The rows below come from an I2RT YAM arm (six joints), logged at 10 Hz.
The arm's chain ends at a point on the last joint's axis. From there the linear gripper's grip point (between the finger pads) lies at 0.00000 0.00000 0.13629 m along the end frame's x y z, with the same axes.
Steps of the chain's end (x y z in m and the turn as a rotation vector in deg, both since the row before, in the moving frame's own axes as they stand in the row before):
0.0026, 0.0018, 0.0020, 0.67, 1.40, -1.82
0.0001, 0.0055, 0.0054, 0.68, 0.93, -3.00
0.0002, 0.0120, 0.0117, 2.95, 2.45, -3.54
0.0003, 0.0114, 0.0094, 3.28, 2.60, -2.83
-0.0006, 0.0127, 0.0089, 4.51, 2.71, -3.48
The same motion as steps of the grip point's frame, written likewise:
0.0059, 0.0002, 0.0020, 0.67, 1.40, -1.82
0.0023, 0.0038, 0.0054, 0.68, 0.93, -3.00
0.0058, 0.0048, 0.0114, 2.95, 2.45, -3.54
0.0063, 0.0035, 0.0090, 3.28, 2.60, -2.83
0.0055, 0.0018, 0.0083, 4.51, 2.71, -3.48

